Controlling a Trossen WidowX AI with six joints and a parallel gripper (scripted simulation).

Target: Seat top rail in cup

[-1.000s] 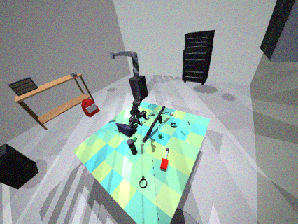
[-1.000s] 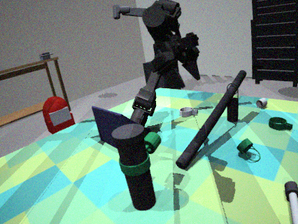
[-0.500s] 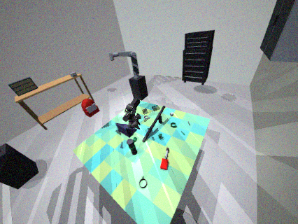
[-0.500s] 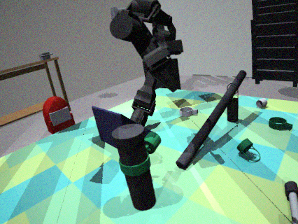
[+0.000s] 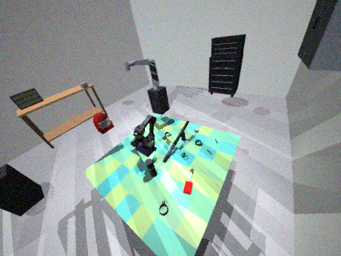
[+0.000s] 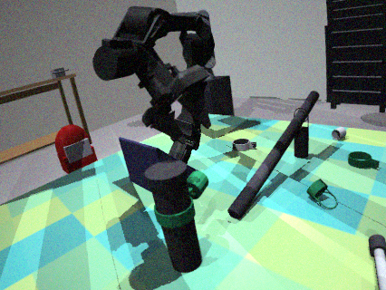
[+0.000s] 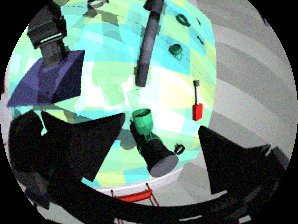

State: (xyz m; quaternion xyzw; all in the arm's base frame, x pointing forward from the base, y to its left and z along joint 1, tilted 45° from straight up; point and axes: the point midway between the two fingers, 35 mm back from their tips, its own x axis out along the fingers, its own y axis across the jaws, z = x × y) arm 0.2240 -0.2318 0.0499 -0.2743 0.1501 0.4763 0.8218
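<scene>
Right now the green rail-end cup is 1 cm ahead of my gripper tip, 4 cm to the right of it and 9 cm below it. Round my gripper tip: small post 3 cm ahead, 44 cm to the left, 11 cm below; then white cup 11 cm ahead, 65 cm to the left, 20 cm below; then grey ring 19 cm behind, 42 cm to the left, 21 cm below.
</scene>
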